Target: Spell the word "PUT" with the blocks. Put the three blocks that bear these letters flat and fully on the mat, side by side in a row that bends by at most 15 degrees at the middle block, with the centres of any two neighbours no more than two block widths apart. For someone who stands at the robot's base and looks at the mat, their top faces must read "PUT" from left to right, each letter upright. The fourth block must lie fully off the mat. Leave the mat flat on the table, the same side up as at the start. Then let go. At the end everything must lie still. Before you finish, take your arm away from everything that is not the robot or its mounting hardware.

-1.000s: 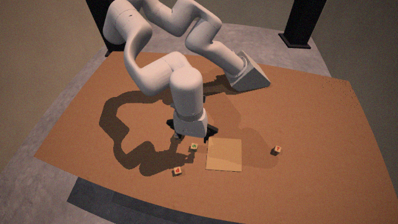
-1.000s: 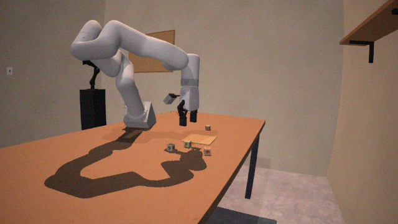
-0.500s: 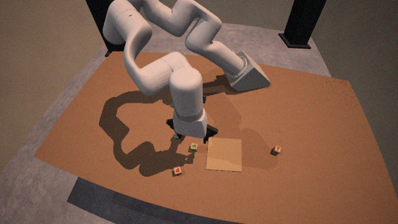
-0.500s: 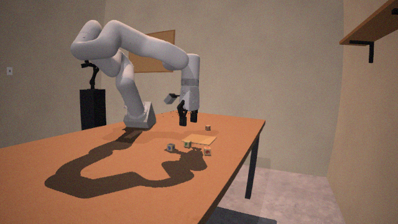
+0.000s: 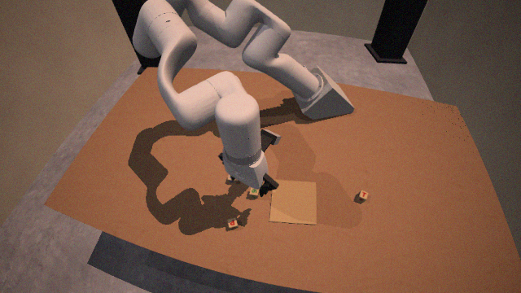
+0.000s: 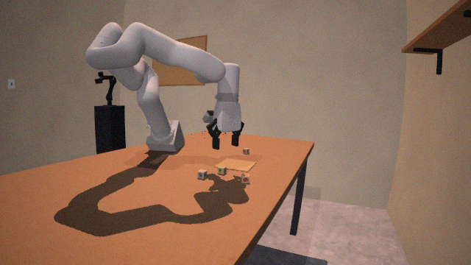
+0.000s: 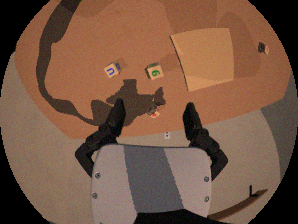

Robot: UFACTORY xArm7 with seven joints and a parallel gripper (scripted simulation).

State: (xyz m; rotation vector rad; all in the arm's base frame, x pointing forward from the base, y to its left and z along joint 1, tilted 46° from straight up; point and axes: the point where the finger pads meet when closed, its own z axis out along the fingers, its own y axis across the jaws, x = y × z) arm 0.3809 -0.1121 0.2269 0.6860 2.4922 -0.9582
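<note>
Right now my hand is 80 mm short of the P block, 60 mm to the left of it and 100 mm above it. From my hand the other things lie so: T block: 30 mm ahead, 350 mm to the left, 100 mm below; then tan mat: 20 mm ahead, 130 mm to the left, 110 mm below.
</note>
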